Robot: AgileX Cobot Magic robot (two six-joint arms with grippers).
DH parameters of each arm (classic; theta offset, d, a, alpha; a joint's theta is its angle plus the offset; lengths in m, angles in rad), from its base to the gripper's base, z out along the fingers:
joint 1: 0 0.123 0 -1.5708
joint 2: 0.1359 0 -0.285 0
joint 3: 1.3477 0 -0.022 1.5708
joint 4: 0 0.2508 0 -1.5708
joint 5: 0 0 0.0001 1.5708
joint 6: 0 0.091 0 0
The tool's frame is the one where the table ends.
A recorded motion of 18 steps. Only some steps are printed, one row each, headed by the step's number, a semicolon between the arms.
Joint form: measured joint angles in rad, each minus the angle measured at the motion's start. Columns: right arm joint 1, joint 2, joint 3, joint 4, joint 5, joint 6; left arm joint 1, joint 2, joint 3, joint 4, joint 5, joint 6.
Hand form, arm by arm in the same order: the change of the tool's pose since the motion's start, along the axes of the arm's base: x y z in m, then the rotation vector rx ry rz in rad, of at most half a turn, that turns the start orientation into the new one. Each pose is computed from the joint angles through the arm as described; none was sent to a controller.
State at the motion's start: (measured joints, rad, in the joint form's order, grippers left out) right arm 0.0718 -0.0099 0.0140 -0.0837 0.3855 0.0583; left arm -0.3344 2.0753 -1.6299 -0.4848 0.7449 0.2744
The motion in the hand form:
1: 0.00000 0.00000 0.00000 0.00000 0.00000 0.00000; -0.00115 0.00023 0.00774 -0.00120 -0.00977 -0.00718
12: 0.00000 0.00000 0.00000 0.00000 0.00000 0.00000; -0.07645 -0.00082 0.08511 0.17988 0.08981 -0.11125
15: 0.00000 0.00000 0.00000 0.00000 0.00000 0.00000; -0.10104 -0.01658 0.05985 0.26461 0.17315 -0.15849
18: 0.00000 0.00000 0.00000 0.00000 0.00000 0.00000; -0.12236 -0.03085 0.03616 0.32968 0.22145 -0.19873
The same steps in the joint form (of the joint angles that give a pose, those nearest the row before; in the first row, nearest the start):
1: 0.0000 0.0000 0.0000 0.0000 0.0000 0.0000; 0.0000 -0.0132 -0.0079 0.0044 0.0130 0.0000
12: 0.0000 0.0000 0.0000 0.0000 0.0000 0.0000; -0.0926 -0.2626 0.0307 0.2497 0.3533 -0.1838
15: 0.0000 0.0000 0.0000 0.0000 0.0000 0.0000; -0.1701 -0.2725 0.1307 0.3064 0.3674 -0.2331
18: 0.0000 0.0000 0.0000 0.0000 0.0000 0.0000; -0.2421 -0.2725 0.2189 0.3469 0.3483 -0.2744

